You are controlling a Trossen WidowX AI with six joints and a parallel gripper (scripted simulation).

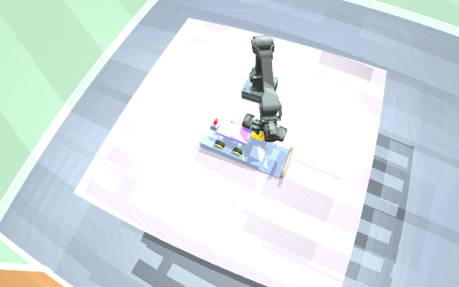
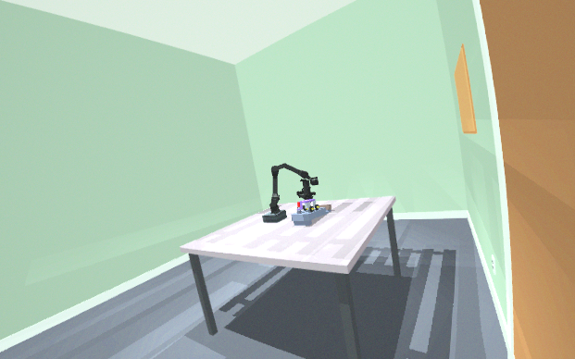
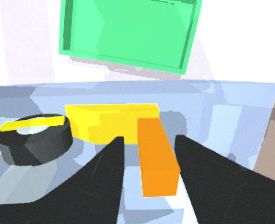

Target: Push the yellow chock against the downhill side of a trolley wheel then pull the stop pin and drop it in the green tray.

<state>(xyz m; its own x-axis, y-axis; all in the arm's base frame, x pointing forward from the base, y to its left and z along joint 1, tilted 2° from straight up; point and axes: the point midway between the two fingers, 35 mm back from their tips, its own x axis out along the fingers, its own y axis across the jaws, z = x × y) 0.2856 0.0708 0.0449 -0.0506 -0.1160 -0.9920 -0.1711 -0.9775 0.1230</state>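
Now: the yellow chock 20 mm to the right of my gripper tip and 10 mm below it. Also, from my gripper tip: pale blue ramp (40 mm ahead, 120 mm to the right, 50 mm below); then purple trolley (30 mm ahead, 120 mm to the right, 20 mm above); then green tray (80 mm behind, 10 mm to the right, 100 mm below).
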